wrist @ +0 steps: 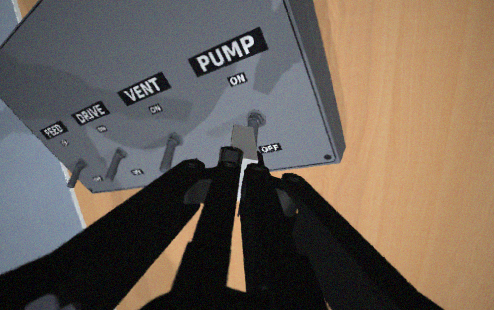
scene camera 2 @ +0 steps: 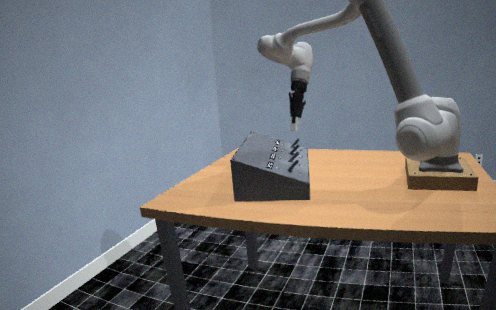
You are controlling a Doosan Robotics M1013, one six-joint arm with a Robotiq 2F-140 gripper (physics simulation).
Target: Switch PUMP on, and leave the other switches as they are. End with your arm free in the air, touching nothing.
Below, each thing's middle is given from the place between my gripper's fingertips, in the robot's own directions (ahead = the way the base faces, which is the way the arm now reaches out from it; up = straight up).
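Grey sloped switch box [scene camera 2: 260, 170]: position 8 cm below my hand, 21 cm to the left of it and 1 cm ahead of it.
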